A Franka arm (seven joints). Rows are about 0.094 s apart.
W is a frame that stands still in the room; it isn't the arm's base.
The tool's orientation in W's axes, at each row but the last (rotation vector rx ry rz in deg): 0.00 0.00 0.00; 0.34 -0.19 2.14; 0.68 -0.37 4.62; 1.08 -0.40 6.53; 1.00 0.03 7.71; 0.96 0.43 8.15; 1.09 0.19 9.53; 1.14 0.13 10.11; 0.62 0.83 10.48; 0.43 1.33 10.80; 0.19 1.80 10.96; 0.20 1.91 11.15
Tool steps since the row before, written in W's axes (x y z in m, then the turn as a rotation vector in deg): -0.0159 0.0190 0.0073 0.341 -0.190 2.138; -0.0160 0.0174 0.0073 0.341 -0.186 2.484; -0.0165 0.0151 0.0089 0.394 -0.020 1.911; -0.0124 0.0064 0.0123 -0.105 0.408 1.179; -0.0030 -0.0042 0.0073 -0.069 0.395 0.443; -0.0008 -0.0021 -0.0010 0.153 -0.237 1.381; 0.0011 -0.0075 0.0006 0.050 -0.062 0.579; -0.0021 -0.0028 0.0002 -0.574 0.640 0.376; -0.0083 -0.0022 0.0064 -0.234 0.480 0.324; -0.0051 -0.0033 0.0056 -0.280 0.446 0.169; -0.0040 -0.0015 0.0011 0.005 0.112 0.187; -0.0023 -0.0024 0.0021 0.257 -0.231 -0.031
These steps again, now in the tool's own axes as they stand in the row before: -0.0159 0.0190 0.0073 0.341 -0.190 2.138; -0.0153 0.0180 0.0072 0.342 -0.184 2.484; -0.0152 0.0165 0.0088 0.404 -0.030 1.909; -0.0115 0.0080 0.0122 -0.048 0.439 1.172; -0.0035 -0.0036 0.0074 -0.015 0.408 0.436; -0.0011 -0.0020 -0.0010 0.109 -0.232 1.386; -0.0002 -0.0076 0.0007 0.038 -0.058 0.580; -0.0026 -0.0024 0.0002 -0.453 0.738 0.361; -0.0086 -0.0006 0.0063 -0.147 0.518 0.316; -0.0058 -0.0022 0.0055 -0.195 0.492 0.160; -0.0042 -0.0007 0.0010 0.020 0.110 0.187; -0.0028 -0.0019 0.0020 0.208 -0.277 -0.022
